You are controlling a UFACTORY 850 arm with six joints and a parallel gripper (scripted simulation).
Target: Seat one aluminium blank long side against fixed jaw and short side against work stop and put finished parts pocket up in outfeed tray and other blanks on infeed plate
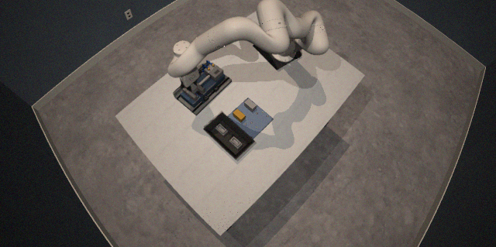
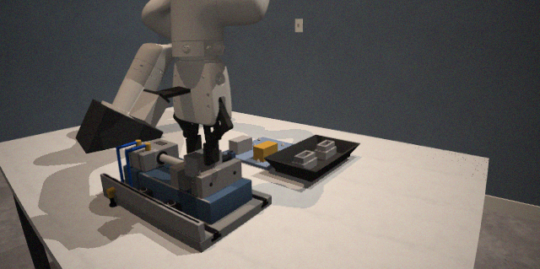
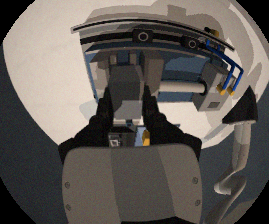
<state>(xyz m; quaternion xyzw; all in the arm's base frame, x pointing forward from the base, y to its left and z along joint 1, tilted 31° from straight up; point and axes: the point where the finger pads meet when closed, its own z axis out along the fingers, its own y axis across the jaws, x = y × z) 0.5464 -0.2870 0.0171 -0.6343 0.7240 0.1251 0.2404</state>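
Now: the vise 8 cm below my hand, 7 cm behind it and 1 cm to the left of it. Also, from my hand: grey rail (9 cm below, 8 cm to the right, 8 cm behind); brass blank (29 cm to the left, 10 cm below, 4 cm behind).
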